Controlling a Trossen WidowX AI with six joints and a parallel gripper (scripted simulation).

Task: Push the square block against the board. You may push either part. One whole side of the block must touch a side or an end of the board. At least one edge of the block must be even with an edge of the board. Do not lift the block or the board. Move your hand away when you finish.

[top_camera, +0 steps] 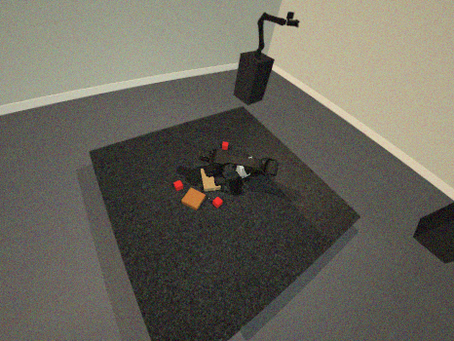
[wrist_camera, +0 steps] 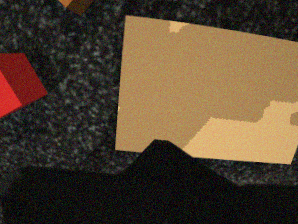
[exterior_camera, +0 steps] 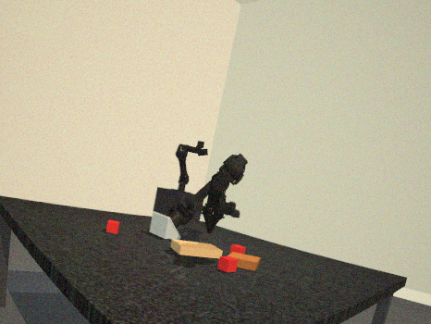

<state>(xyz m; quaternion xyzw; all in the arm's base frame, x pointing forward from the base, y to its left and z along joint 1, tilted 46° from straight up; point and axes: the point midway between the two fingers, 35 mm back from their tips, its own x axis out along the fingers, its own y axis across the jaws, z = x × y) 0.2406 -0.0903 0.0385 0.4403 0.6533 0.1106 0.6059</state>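
Right now the tan flat board is 60 mm below my gripper tip and 50 mm to the right of it. From my gripper tip the other things lie so: orange square block 160 mm ahead, 60 mm below, 10 mm to the left.
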